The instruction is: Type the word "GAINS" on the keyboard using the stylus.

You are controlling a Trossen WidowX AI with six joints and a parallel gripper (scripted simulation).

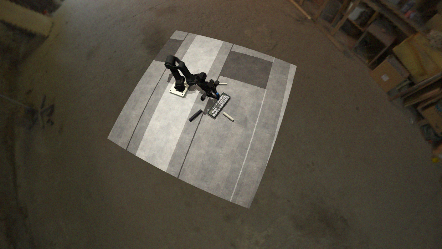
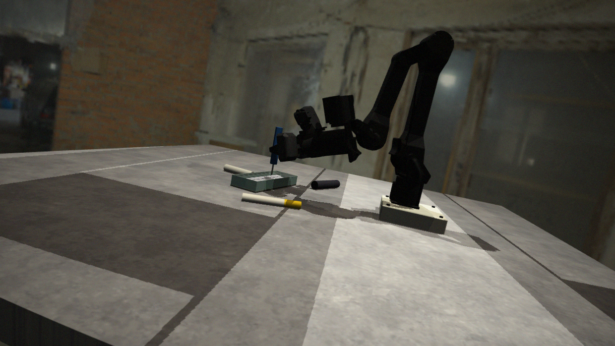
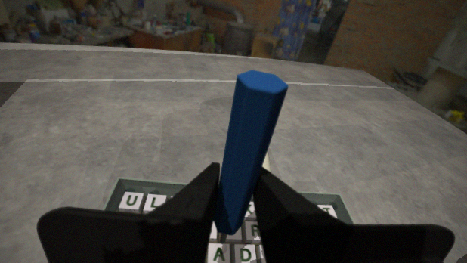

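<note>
My gripper tip is 5 cm above the stylus tip and 1 cm past it. Also, from my gripper tip: black cylinder 17 cm to the right, 13 cm behind, 8 cm below; then cream cylinder 11 cm ahead, 9 cm below, 8 cm to the right; then blue stylus 2 cm below, 1 cm behind.
</note>
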